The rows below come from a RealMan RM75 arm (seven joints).
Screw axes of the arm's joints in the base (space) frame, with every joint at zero. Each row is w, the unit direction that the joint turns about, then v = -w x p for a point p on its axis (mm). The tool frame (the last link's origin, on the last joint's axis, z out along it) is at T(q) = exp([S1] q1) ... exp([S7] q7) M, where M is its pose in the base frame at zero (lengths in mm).
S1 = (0, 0, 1, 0, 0, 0)
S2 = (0, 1, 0, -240.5, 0, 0)
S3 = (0, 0, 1, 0, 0, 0)
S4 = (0, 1, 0, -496.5, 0, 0)
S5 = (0, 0, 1, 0, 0, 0)
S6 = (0, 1, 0, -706.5, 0, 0)
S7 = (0, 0, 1, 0, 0, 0)
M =
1 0 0 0
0 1 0 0
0 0 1 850.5
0 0 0 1
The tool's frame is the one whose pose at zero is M.
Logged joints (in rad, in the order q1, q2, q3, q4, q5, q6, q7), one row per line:
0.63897, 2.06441, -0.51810, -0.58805, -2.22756, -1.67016, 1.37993
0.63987, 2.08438, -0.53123, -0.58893, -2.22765, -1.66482, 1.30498
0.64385, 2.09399, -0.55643, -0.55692, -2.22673, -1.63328, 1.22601
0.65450, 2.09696, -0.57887, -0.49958, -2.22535, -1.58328, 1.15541
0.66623, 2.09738, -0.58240, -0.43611, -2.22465, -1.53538, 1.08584
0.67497, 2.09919, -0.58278, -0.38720, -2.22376, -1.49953, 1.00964
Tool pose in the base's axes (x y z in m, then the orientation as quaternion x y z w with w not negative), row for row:
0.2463, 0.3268, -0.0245, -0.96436, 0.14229, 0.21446, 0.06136
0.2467, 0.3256, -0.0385, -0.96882, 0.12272, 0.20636, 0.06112
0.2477, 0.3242, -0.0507, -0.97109, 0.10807, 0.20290, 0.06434
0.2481, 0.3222, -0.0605, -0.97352, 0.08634, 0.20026, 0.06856
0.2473, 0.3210, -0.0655, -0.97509, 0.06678, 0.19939, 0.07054
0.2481, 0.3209, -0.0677, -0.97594, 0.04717, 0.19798, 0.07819
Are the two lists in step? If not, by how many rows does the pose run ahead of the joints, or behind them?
The pose runs 2 rows ahead of the joints: the pose in row i belongs to the joints in row i + 2.
